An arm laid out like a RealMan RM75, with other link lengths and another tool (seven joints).
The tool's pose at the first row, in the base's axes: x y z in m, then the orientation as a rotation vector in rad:
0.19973 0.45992 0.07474 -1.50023 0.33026 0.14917
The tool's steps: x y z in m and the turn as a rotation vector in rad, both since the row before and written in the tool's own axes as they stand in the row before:
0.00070 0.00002 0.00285 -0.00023 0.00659 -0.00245
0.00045 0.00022 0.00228 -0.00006 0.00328 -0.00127
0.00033 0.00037 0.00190 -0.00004 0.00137 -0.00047
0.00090 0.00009 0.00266 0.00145 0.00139 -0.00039
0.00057 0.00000 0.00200 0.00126 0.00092 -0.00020
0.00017 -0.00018 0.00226 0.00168 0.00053 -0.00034
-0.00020 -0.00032 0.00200 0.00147 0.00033 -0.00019
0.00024 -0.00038 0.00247 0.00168 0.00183 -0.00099
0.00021 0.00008 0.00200 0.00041 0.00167 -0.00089
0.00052 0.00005 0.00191 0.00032 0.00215 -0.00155
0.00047 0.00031 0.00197 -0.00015 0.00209 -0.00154
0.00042 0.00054 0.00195 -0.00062 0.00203 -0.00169
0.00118 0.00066 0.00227 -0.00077 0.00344 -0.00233
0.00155 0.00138 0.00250 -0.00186 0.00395 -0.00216
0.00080 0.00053 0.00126 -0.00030 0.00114 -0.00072
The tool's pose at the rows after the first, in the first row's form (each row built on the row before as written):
0.20074 0.46267 0.07461 -1.50158 0.33369 0.14235
0.20139 0.46489 0.07434 -1.50220 0.33536 0.13890
0.20184 0.46676 0.07395 -1.50246 0.33610 0.13751
0.20302 0.46930 0.07368 -1.50124 0.33696 0.13589
0.20383 0.47121 0.07358 -1.50013 0.33758 0.13481
0.20435 0.47341 0.07378 -1.49858 0.33779 0.13383
0.20453 0.47539 0.07422 -1.49719 0.33795 0.13316
0.20521 0.47778 0.07460 -1.49588 0.33871 0.13070
0.20567 0.47974 0.07454 -1.49579 0.33939 0.12867
0.20642 0.48157 0.07441 -1.49594 0.33996 0.12578
0.20706 0.48348 0.07405 -1.49655 0.34048 0.12303
0.20759 0.48540 0.07348 -1.49764 0.34083 0.12029
0.20885 0.48754 0.07258 -1.49912 0.34183 0.11602
0.21030 0.48991 0.07089 -1.50170 0.34335 0.11170
0.21110 0.49108 0.07019 -1.50222 0.34372 0.11033

